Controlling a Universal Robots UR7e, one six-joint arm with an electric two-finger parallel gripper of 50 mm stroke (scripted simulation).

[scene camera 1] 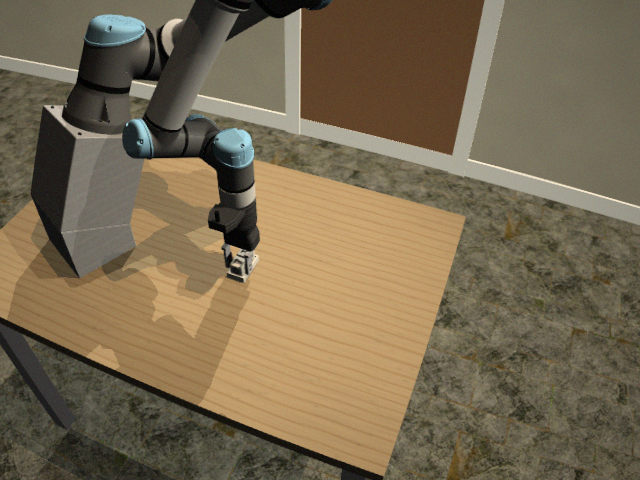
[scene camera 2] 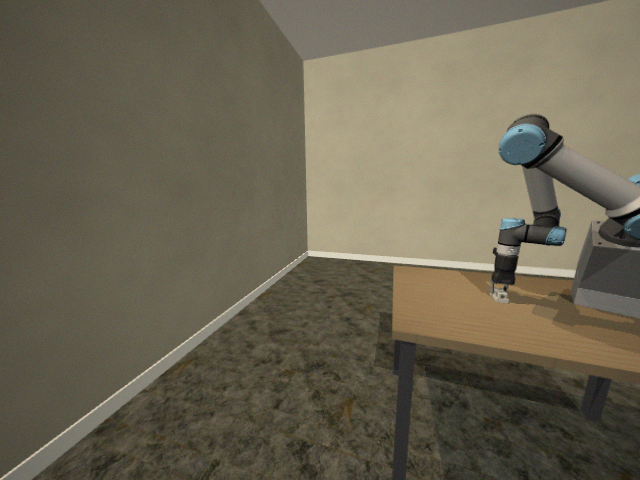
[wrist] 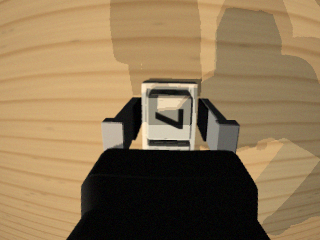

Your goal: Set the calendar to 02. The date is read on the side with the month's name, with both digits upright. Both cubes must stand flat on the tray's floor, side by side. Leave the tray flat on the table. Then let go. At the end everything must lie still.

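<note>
Scene camera 1 shows the gripper (scene camera 1: 239,268), while the wrist view has the same gripper (wrist: 169,111).
</note>
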